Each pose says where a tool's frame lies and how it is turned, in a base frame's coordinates. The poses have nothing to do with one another.
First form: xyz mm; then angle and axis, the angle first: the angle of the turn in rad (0 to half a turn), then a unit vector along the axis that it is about.
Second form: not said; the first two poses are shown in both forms.
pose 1, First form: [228 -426 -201 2.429 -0.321 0.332 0.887]
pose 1, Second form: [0.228 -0.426 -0.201 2.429 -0.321 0.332 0.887]
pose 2, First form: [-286 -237 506 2.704 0.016 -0.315 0.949]
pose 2, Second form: [-0.286 -0.237 0.506 2.704 0.016 -0.315 0.949]
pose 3, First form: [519 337 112 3.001 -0.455 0.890 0.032]
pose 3, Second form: [0.519 0.337 0.112 3.001 -0.455 0.890 0.032]
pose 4, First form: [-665 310 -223 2.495 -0.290 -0.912 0.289]
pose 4, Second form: [-0.665 0.310 -0.223 2.495 -0.290 -0.912 0.289]
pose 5, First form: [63 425 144 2.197 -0.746 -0.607 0.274]
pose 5, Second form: [0.063 0.425 0.144 2.197 -0.746 -0.607 0.274]
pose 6, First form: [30 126 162 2.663 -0.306 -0.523 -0.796]
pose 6, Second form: [0.030 0.126 0.162 2.663 -0.306 -0.523 -0.796]
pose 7, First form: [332 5 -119 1.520 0.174 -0.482 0.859]
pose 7, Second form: [0.332 0.005 -0.119 1.520 0.174 -0.482 0.859]
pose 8, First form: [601 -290 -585 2.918 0.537 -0.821 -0.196]
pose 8, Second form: [0.601 -0.290 -0.585 2.918 0.537 -0.821 -0.196]
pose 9, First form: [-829 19 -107 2.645 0.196 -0.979 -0.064]
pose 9, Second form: [-0.829 0.019 -0.107 2.645 0.196 -0.979 -0.064]
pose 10, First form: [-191 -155 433 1.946 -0.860 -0.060 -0.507]
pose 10, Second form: [-0.191 -0.155 0.433 1.946 -0.860 -0.060 -0.507]
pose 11, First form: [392 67 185 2.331 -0.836 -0.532 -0.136]
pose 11, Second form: [0.392 0.067 0.185 2.331 -0.836 -0.532 -0.136]
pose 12, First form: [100 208 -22 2.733 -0.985 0.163 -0.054]
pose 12, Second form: [0.100 0.208 -0.022 2.733 -0.985 0.163 -0.054]
